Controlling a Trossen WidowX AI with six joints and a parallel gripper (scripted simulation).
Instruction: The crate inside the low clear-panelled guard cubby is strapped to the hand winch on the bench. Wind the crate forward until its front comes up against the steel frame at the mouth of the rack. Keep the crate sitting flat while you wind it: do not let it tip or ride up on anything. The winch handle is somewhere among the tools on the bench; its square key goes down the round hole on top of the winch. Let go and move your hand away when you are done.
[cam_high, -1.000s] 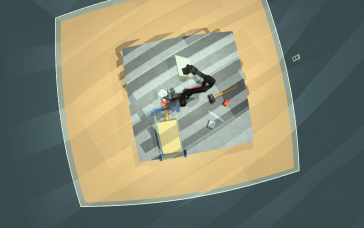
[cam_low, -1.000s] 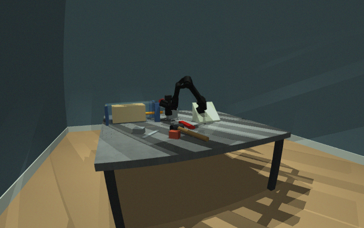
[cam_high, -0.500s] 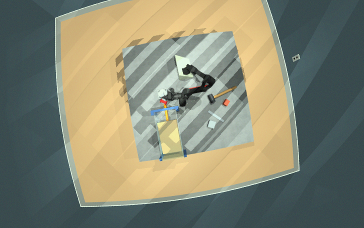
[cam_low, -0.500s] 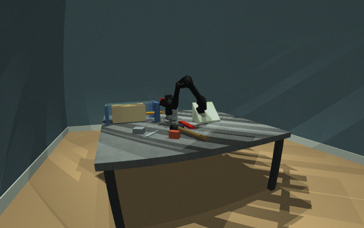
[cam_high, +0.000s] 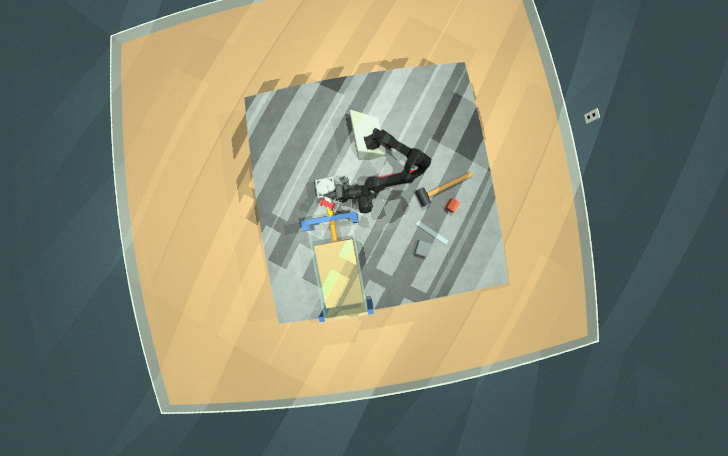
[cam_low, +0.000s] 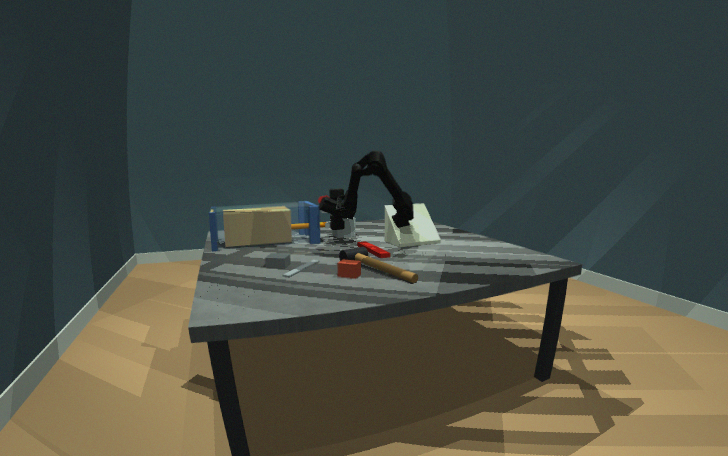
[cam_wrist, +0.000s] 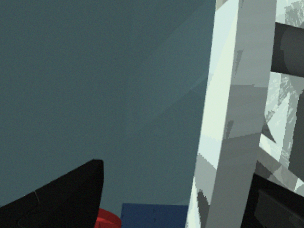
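The red spool-shaped handle grip lies 5 cm ahead of my gripper tip, 1 cm to the left of it and 2 cm above it. Also, from my gripper tip: clear-panelled cubby: 35 cm ahead, 4 cm to the right, 2 cm below; then winch handle: 1 cm ahead, 1 cm to the left, 1 cm below; then grey winch: 6 cm behind, 1 cm to the left, 11 cm below.
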